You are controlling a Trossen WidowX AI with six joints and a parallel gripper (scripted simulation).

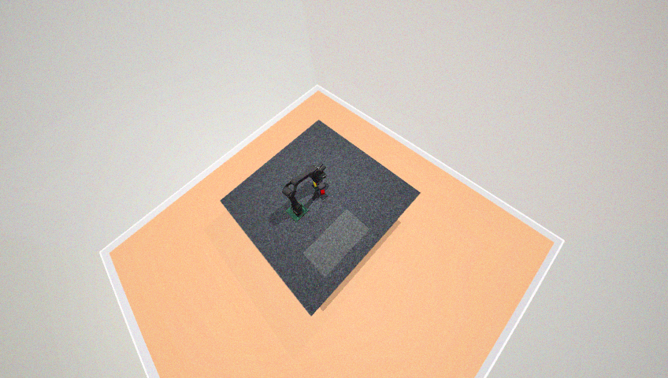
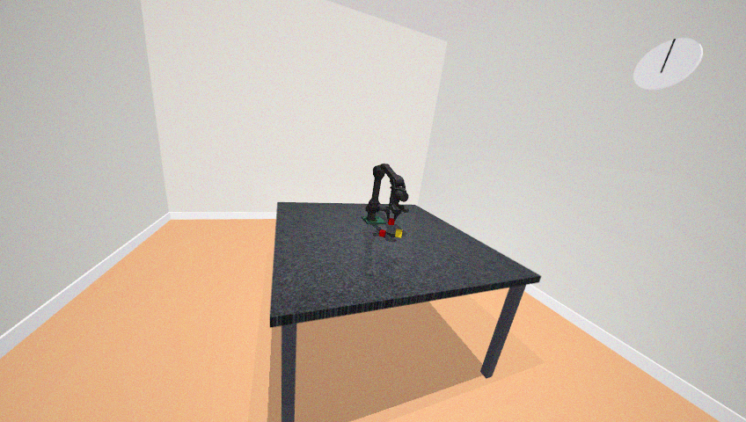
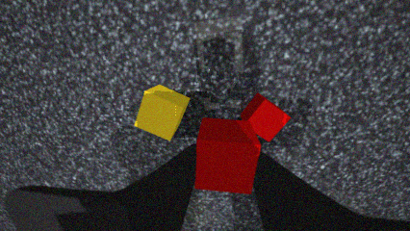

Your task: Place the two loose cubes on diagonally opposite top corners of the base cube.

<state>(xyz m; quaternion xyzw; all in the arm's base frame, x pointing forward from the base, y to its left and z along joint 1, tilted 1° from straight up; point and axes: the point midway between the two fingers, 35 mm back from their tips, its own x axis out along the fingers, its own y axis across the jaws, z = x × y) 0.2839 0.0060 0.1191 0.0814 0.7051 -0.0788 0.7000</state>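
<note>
The yellow cube is 1 cm ahead of my gripper tip, 6 cm to the left of it and 8 cm below it.
</note>
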